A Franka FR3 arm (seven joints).
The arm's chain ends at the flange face. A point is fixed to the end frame.
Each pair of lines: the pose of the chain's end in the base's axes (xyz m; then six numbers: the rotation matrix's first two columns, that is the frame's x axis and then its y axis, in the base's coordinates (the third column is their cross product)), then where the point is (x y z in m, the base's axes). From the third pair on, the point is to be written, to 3 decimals.
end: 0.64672, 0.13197, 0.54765, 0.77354, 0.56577, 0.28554, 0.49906, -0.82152, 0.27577
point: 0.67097 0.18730 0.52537
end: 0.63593, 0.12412, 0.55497, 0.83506, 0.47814, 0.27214, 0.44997, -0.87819, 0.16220
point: 0.66288 0.17937 0.53579
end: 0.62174, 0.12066, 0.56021, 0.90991, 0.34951, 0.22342, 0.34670, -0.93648, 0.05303
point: 0.654 0.174 0.543
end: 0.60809, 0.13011, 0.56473, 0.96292, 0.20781, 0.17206, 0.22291, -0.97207, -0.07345
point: 0.645 0.180 0.550
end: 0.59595, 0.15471, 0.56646, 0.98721, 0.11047, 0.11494, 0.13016, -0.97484, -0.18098
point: 0.636 0.203 0.553
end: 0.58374, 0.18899, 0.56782, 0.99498, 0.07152, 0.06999, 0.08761, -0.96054, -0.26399
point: 0.625 0.237 0.556
